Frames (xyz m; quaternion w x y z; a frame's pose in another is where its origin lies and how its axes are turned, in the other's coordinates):
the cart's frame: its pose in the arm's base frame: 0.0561 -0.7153 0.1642 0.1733 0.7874 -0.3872 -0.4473
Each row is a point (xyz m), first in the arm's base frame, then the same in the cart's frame.
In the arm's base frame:
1: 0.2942 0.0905 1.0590
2: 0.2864 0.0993 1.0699
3: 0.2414 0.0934 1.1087
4: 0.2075 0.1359 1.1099
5: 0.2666 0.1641 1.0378
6: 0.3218 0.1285 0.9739
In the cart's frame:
1: -1.0550 -0.0699 -0.6235
2: -1.0703 -0.0653 -0.6222
3: -1.1014 -0.0170 -0.6058
4: -1.1448 -0.0280 -0.5749
5: -1.1075 -0.1176 -0.5835
6: -1.0273 -0.1595 -0.5979

